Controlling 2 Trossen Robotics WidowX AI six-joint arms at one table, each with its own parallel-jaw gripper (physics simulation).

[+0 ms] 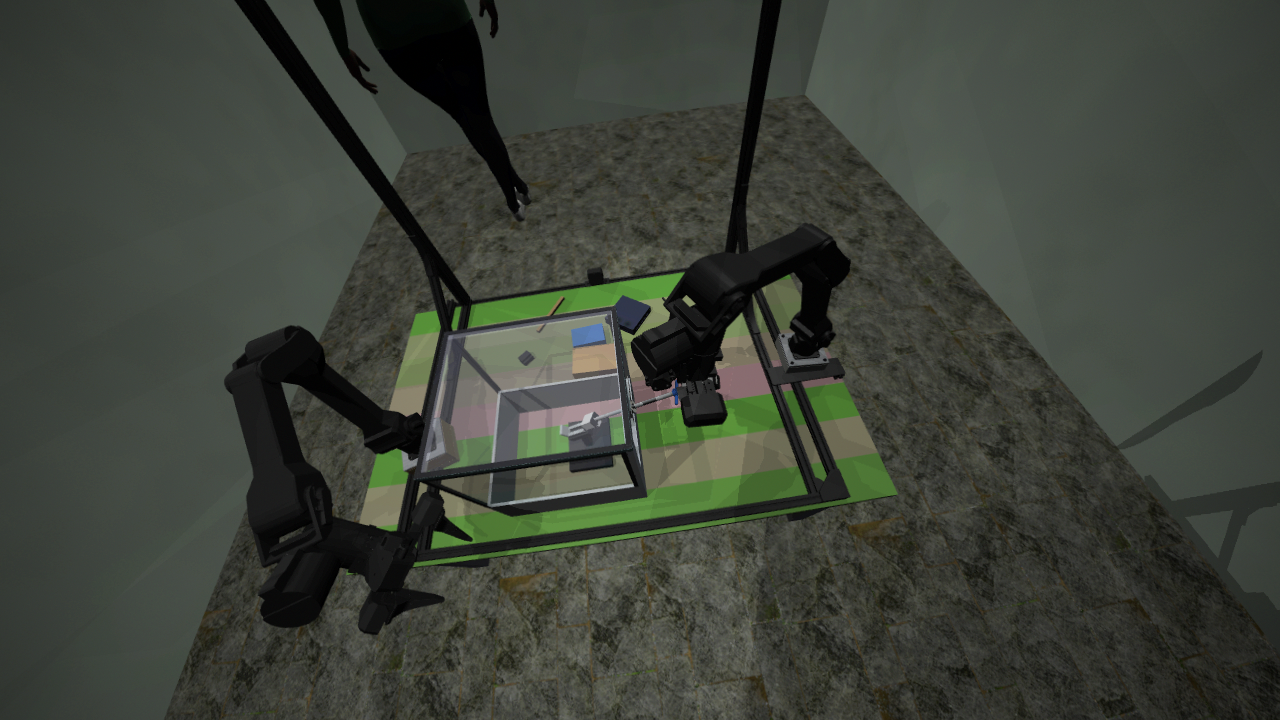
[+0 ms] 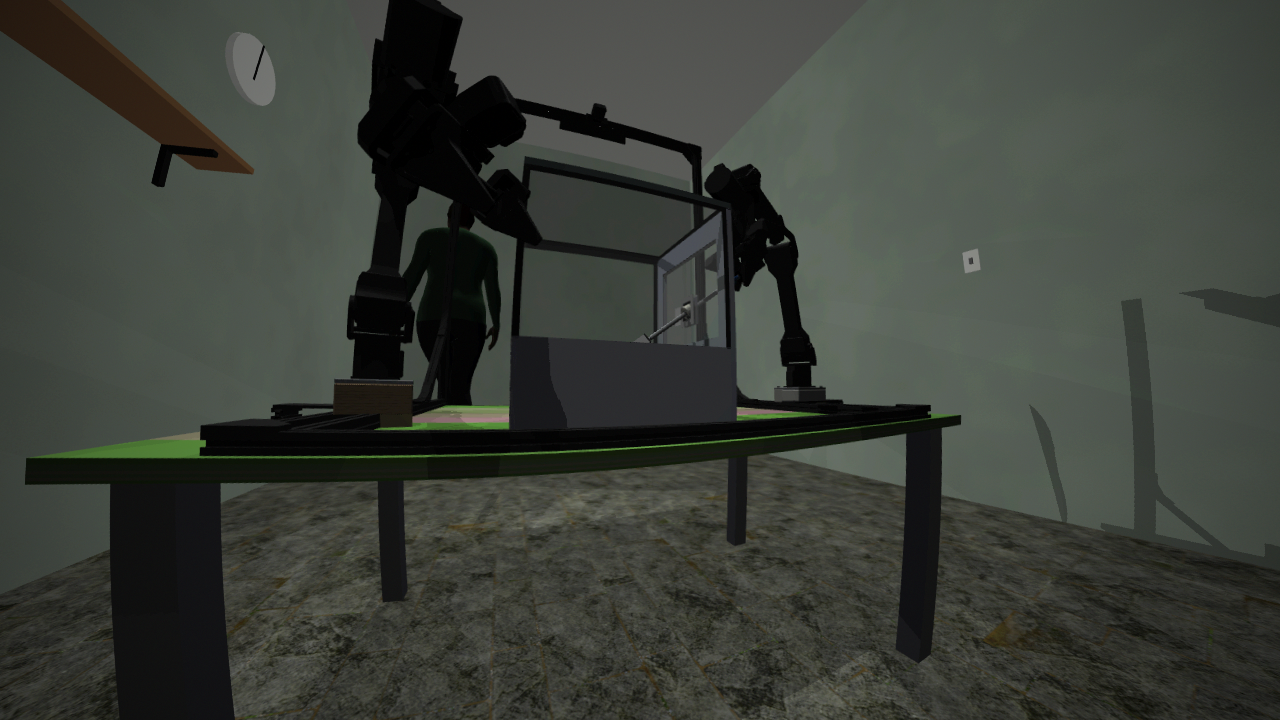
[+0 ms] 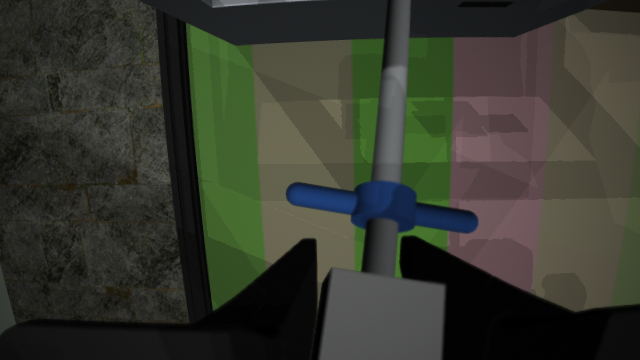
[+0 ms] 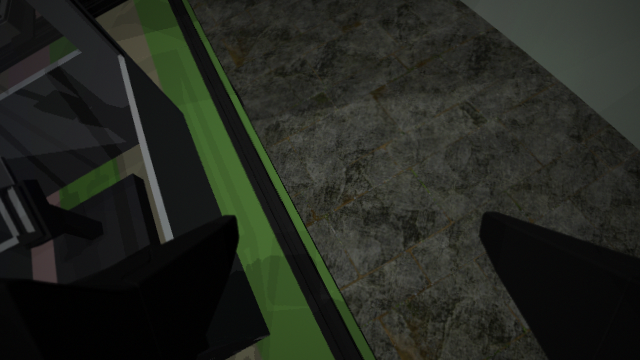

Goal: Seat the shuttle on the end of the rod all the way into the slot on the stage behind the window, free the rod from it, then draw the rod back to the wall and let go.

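Places are measured from the left arm's base along level axes (x right, y ahead, z up), in metres.
Pixels of known places: left gripper, fingertip midpoint: (image 1: 686,397) (image 2: 741,288) (image 3: 358,251); right gripper, fingertip midpoint: (image 1: 458,569) (image 2: 518,228) (image 4: 359,225); left arm's base, link origin: (image 1: 803,347) (image 2: 799,387); right arm's base, link origin: (image 2: 376,379).
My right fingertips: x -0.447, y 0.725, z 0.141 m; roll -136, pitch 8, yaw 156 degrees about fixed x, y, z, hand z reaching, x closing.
For each thing: its top centre in the pictures, then the offset to it from my right fingertips. "*": a spot on its surface instead.
- pale forked shuttle, top centre: (image 2: 642,334) (image 1: 589,417) dx +0.265, dy -0.200, dz -0.046 m
- grey block, surface spot: (image 3: 382,315) * dx +0.250, dy -0.393, dz +0.090 m
- blue cross-handled collar, top centre: (image 3: 387,219) (image 1: 676,390) dx +0.251, dy -0.378, dz +0.074 m
- dark frame, surface spot: (image 1: 528,462) * dx +0.120, dy -0.157, dz +0.150 m
- small dark cube, top centre: (image 1: 525,356) dx +0.524, dy +0.015, dz -0.176 m
- navy case, top centre: (image 1: 627,311) dx +0.647, dy -0.280, dz -0.174 m
- thin stick, top centre: (image 1: 550,313) dx +0.687, dy -0.040, dz -0.191 m
The thin grey rod (image 1: 656,401) (image 3: 392,110) runs through the box's side wall. A pale forked shuttle (image 1: 581,424) is at its inner end, over the dark stage (image 1: 590,462) (image 4: 125,212); the slot is too small to make out, so I cannot tell how deep the shuttle sits. My left gripper (image 3: 358,251) is outside that wall, shut on the grey block (image 3: 382,315) at the rod's outer end. A blue cross-handled collar (image 1: 676,392) (image 3: 384,206) sits on the rod just beyond the fingertips. My right gripper (image 1: 456,568) (image 4: 359,225) is open and empty, near the box's front left corner.
The clear-walled box has a dark frame (image 1: 528,462). Blue (image 1: 588,335) and tan (image 1: 593,360) blocks and a small dark cube (image 1: 526,358) show through its panes. A navy case (image 1: 631,313) and a thin stick (image 1: 551,313) lie towards the back. A person stands beyond the table.
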